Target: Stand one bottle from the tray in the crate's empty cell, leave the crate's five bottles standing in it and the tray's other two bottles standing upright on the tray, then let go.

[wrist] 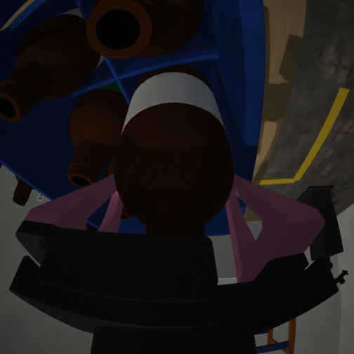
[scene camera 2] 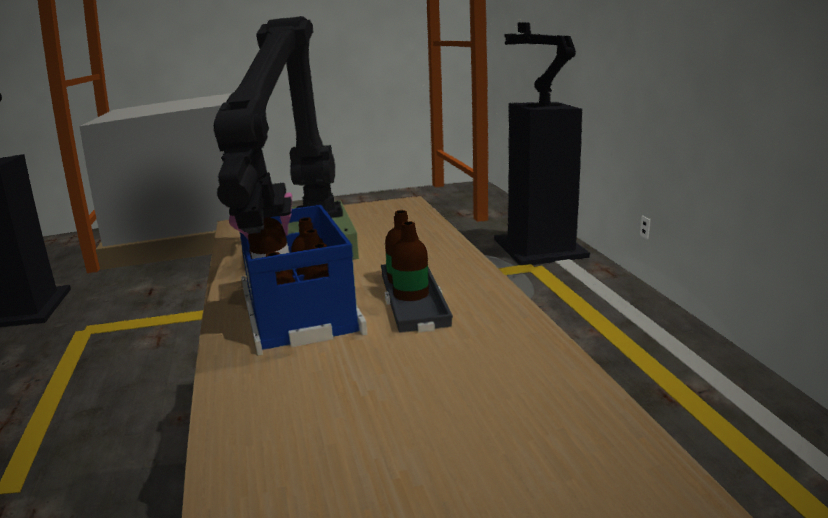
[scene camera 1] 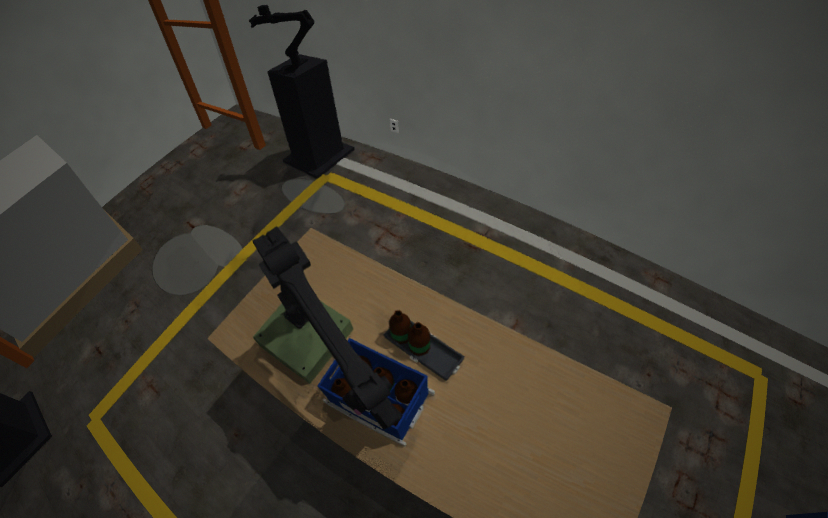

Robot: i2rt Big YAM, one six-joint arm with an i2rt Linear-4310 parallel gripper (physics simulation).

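Frame: origin at the arm's base, x left, y down, z back, level; metres.
Where they show: gripper, fingertip midpoint: [scene camera 2: 268,236]; arm's base, link origin: [scene camera 1: 302,311].
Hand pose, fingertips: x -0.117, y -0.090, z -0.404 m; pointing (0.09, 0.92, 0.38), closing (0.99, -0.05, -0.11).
Each offset is from my fingertips to the top centre of the thing. "pt": to the spot under its first point. Level surfaces: height alone.
My gripper [scene camera 2: 262,221] [wrist: 173,178] is shut on a brown bottle with a white label {dx -0.002, dy -0.074, dz -0.016 m} [scene camera 2: 267,235] [wrist: 172,145]. The bottle's lower part is inside a cell of the blue crate {dx +0.041, dy -0.010, dz -0.002 m} [scene camera 1: 406,370] [scene camera 2: 305,308], beside the crate's long wall; its shoulder shows above the rim, and its base is hidden. Other brown bottles stand in the crate, among them one at the near corner in the wrist view [wrist: 120,30] and one beside the held bottle [wrist: 97,125]. Two green-labelled bottles, the rear one {dx +0.279, dy +0.005, dz +0.081 m} [scene camera 1: 399,324] [scene camera 2: 391,244] and the front one {dx +0.279, dy +0.005, dz +0.001 m} [scene camera 1: 419,339] [scene camera 2: 410,262], stand upright on the dark tray {pt dx +0.289, dy +0.160, dz -0.097 m} [scene camera 1: 444,358] [scene camera 2: 427,314].
The green base plate [scene camera 1: 299,345] of the arm is beside the crate on the wooden table {dy +0.165 m} [scene camera 1: 519,415] [scene camera 2: 427,415]. White brackets sit at the crate's foot, such as the end bracket {pt dx +0.061, dy +0.146, dz -0.148 m} [scene camera 2: 310,334]. The tray lies apart from the crate. A black pedestal [scene camera 1: 308,113] [scene camera 2: 543,177] stands beyond the table.
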